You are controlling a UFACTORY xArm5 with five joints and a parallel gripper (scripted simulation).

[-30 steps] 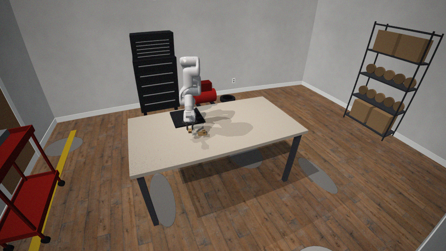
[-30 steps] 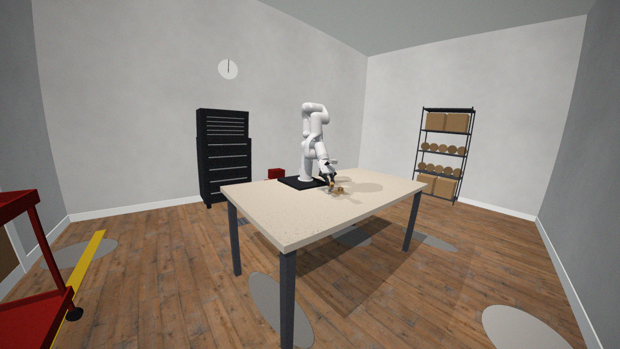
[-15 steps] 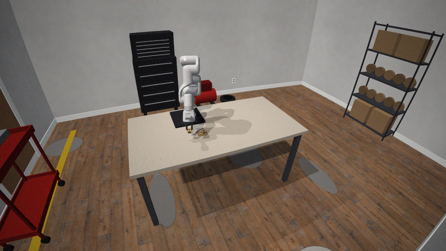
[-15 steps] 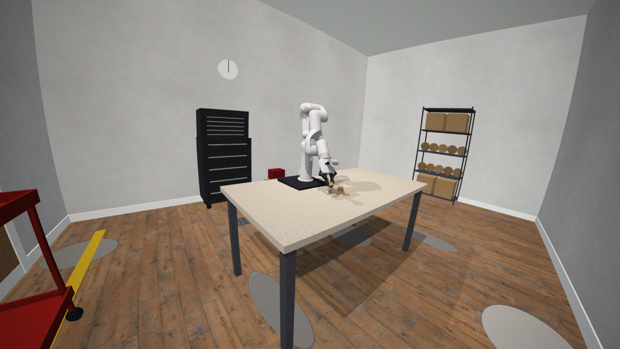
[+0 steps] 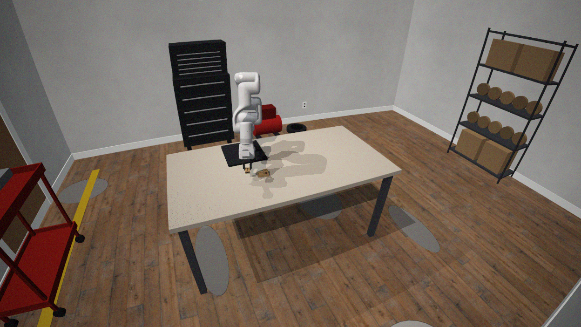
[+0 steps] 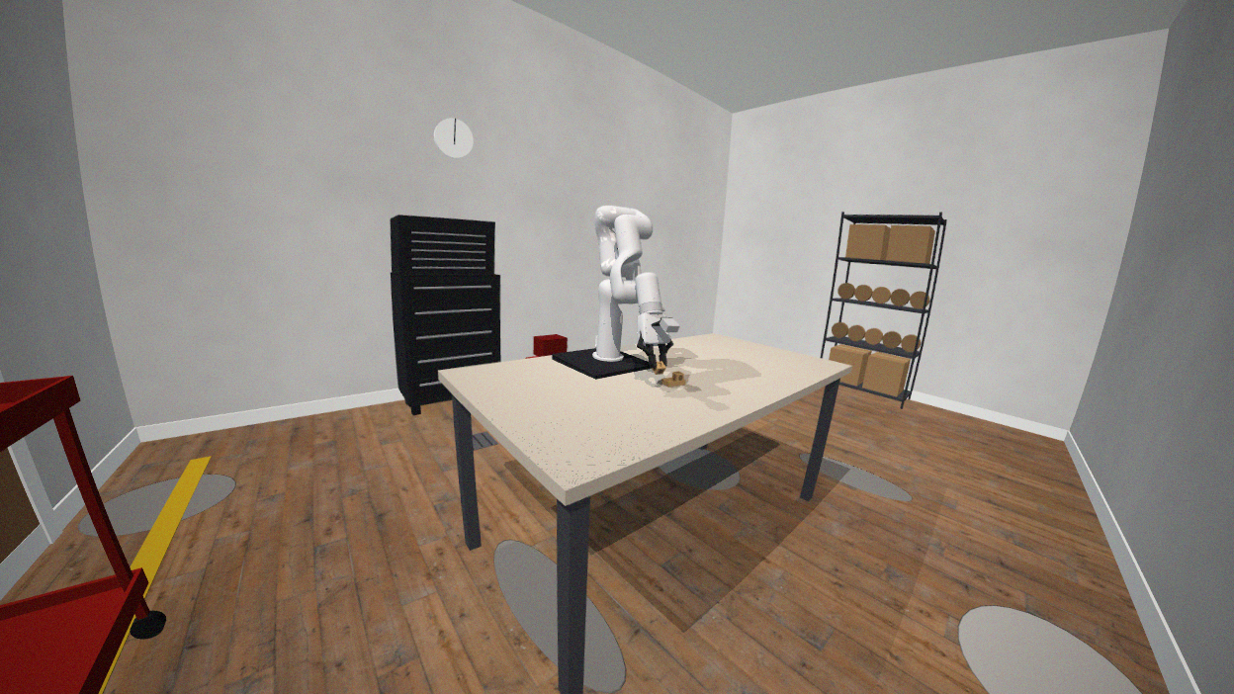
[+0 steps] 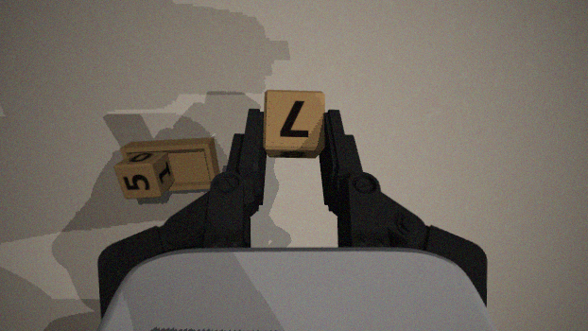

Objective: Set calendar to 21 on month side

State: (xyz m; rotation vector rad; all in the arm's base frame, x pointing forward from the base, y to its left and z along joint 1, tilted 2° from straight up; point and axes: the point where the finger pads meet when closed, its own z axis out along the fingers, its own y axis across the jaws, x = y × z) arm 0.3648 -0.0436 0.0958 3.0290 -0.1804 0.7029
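The wooden digit cube lies 10 mm ahead of my hand and 20 mm below it. From my hand the other things lie so: wooden tray (30 mm behind, 110 mm to the left, 90 mm below).
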